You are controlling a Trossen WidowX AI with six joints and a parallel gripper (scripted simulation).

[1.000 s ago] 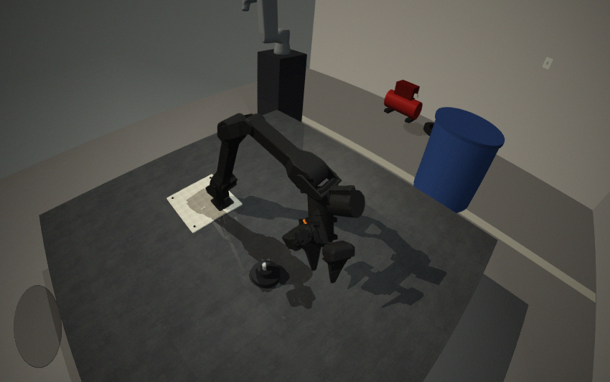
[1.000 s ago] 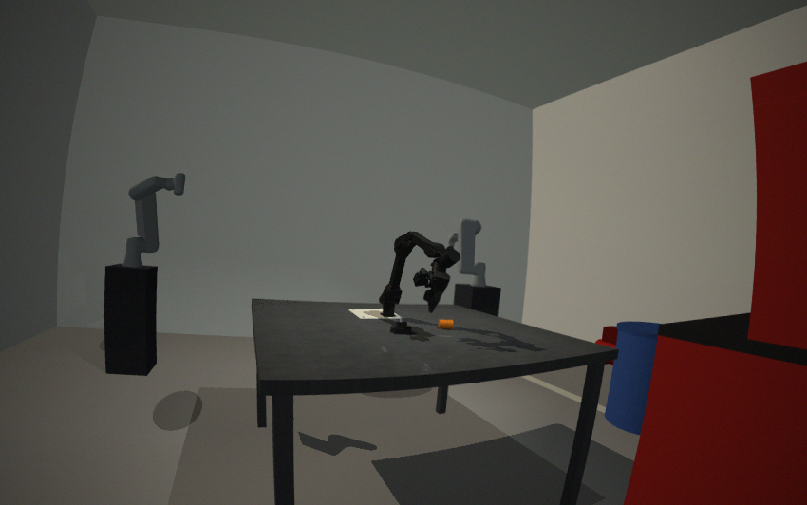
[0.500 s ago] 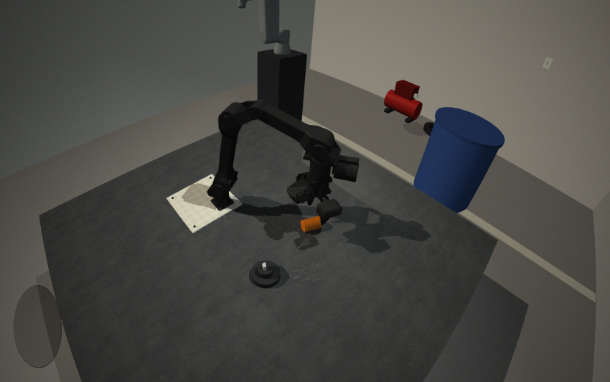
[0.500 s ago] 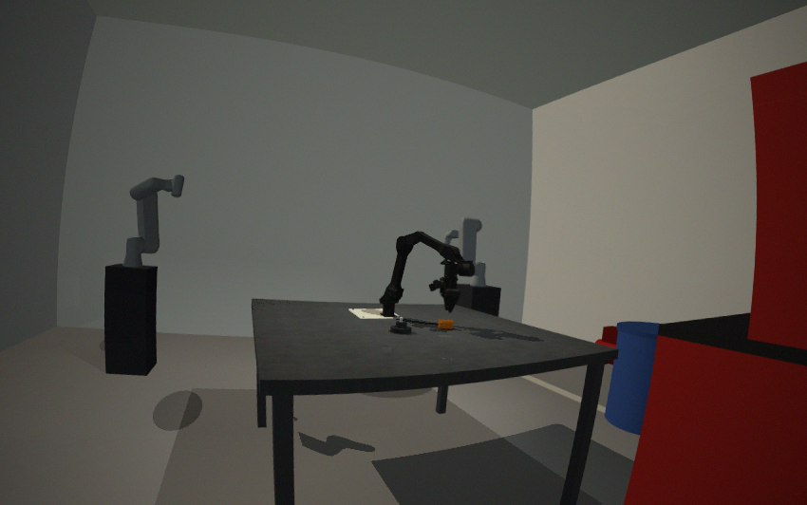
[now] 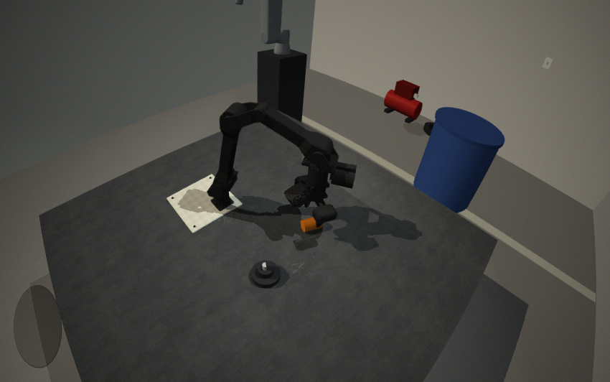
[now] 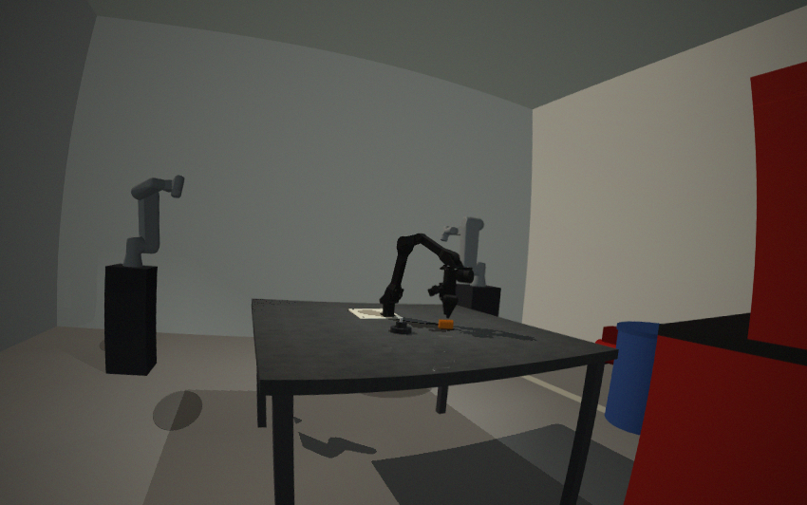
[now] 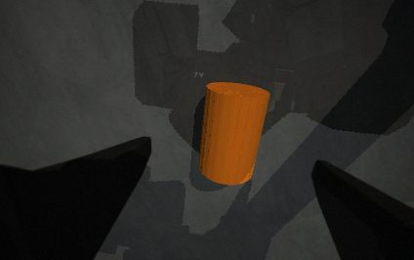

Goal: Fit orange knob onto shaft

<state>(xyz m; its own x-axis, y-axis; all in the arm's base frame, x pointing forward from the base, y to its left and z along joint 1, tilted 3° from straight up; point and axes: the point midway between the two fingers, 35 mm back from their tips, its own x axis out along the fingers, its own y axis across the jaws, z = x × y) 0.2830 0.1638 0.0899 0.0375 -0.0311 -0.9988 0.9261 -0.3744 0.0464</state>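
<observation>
Right now my gripper tip is 4 cm above the orange knob and 1 cm to the left of it. The rest, counted from my gripper tip: round black pedestal 23 cm to the right, 5 cm ahead, 3 cm below.
</observation>
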